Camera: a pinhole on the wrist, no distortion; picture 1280 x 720 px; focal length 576.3 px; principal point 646.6 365.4 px. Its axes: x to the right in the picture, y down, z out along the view. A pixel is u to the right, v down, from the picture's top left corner.
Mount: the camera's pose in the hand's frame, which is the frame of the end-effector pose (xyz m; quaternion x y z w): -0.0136 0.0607 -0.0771 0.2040 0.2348 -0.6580 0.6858
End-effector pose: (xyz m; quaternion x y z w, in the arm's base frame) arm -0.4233 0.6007 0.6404 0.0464 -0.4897 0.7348 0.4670
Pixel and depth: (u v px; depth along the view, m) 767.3 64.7 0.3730
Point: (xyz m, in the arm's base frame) -0.2209 0.3611 0.7940
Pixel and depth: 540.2 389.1 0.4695
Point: -0.4705 0.3626 0.9352
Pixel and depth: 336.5 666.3 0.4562
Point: -0.7277 0.4289 0.9878
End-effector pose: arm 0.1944 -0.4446 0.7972 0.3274 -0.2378 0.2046 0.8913
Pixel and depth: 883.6 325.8 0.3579
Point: 0.2862 -0.7227 0.7416
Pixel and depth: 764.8 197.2 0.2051
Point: 0.1767 -0.5699 0.7596
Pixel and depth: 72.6 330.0 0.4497
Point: -0.0687 -0.7161 1.2280
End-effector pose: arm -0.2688 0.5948 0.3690 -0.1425 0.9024 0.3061 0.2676
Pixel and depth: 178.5 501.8 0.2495
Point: -0.2508 0.8039 0.2145
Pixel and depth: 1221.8 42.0 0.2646
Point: -0.0266 0.3547 0.3095
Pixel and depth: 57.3 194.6 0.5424
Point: 0.0584 1.1844 0.0817
